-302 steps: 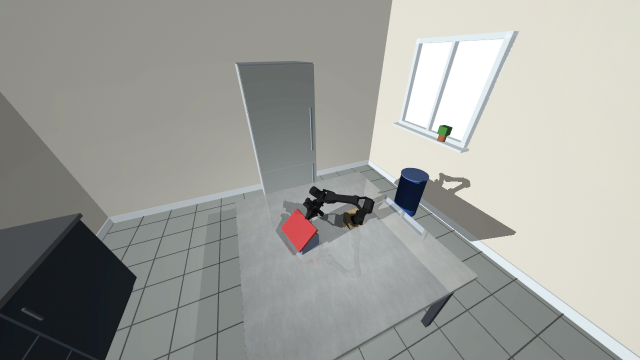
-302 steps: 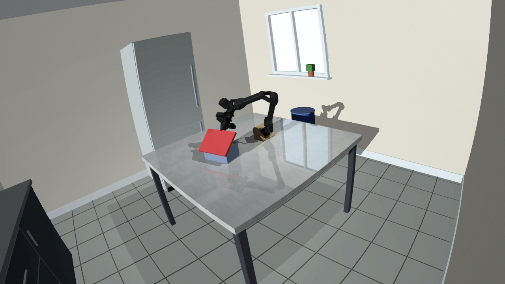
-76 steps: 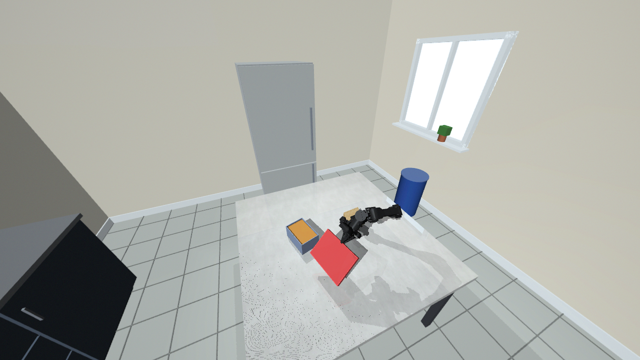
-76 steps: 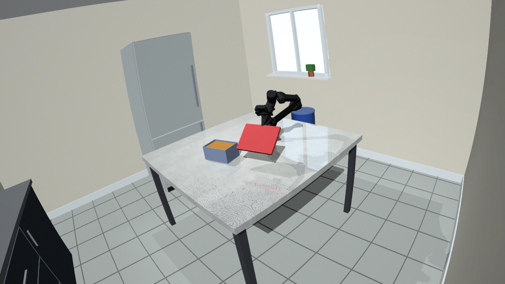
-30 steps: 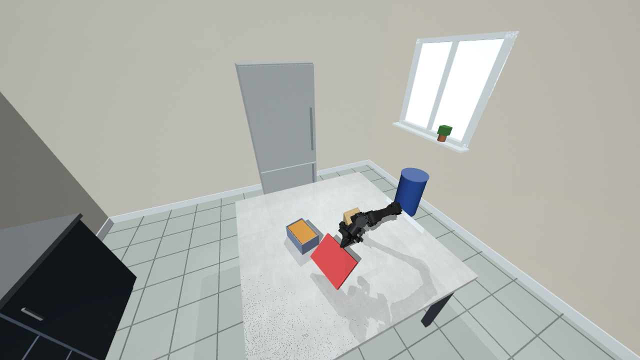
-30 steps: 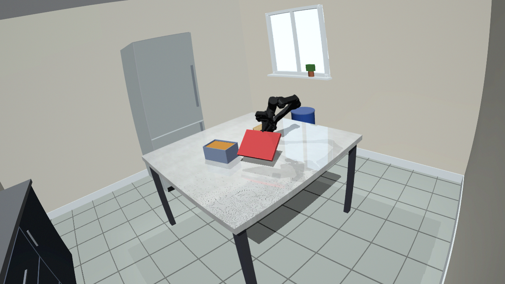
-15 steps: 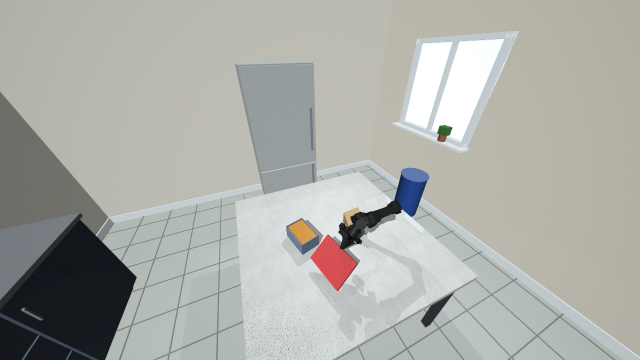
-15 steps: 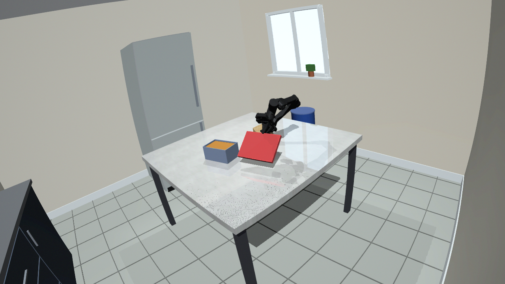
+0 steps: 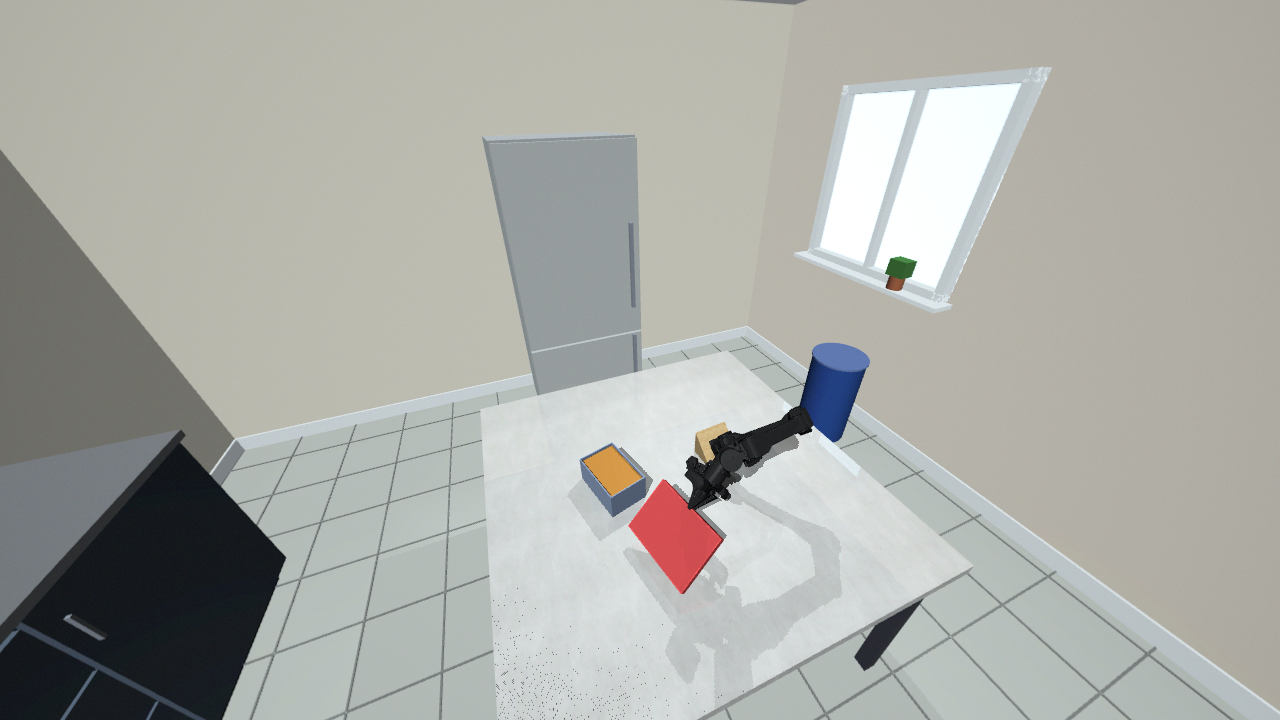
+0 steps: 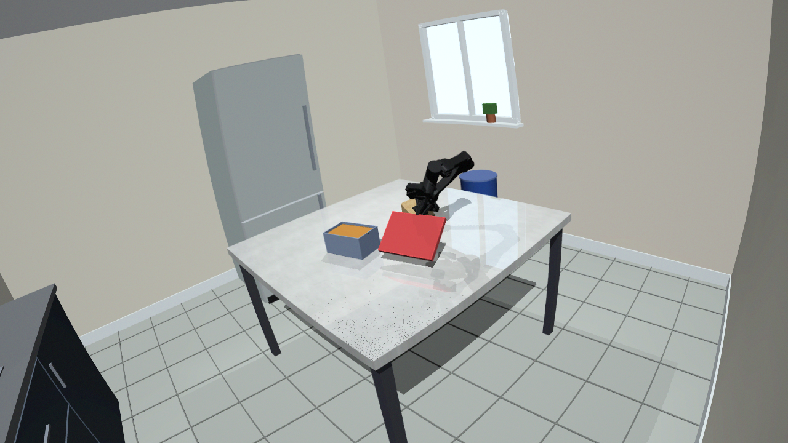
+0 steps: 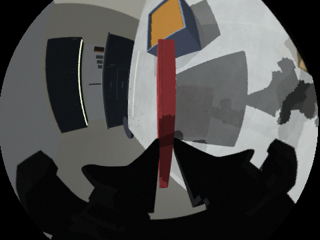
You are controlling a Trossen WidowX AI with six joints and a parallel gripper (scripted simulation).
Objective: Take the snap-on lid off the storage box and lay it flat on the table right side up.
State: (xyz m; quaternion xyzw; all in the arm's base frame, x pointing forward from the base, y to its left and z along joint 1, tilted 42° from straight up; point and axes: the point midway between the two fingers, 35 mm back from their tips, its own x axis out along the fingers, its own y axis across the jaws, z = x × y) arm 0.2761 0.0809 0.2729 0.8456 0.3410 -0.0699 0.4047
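Right now the red lid is 6 cm ahead of my gripper tip, 5 cm below it and 1 cm to the left of it. From my gripper tip the other things lie so: blue-grey storage box 30 cm to the right, 12 cm ahead, 11 cm below.
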